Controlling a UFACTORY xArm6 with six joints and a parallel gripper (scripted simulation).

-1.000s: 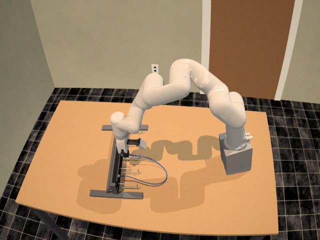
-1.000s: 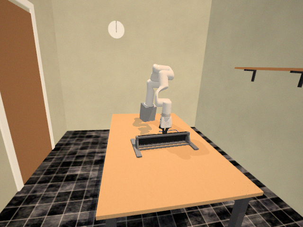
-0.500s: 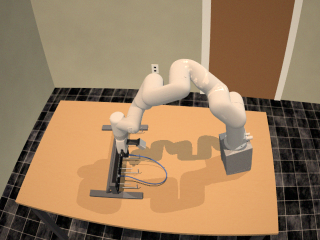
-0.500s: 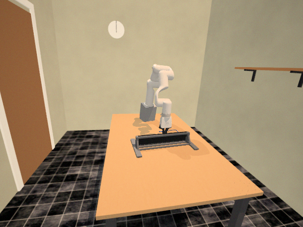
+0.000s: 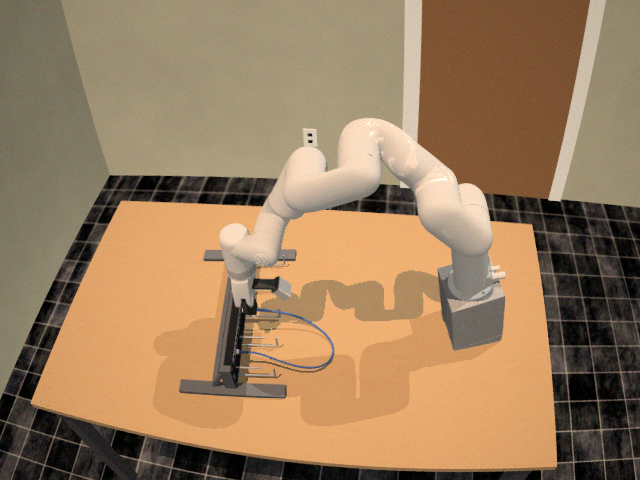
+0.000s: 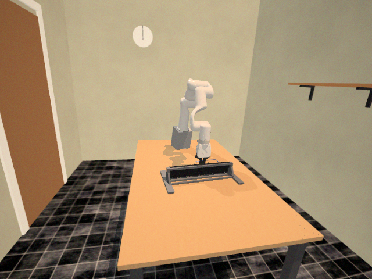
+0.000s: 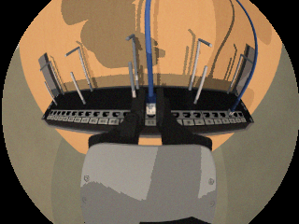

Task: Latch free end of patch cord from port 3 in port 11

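The plug is 2 cm ahead of my hand and 1 cm below it.
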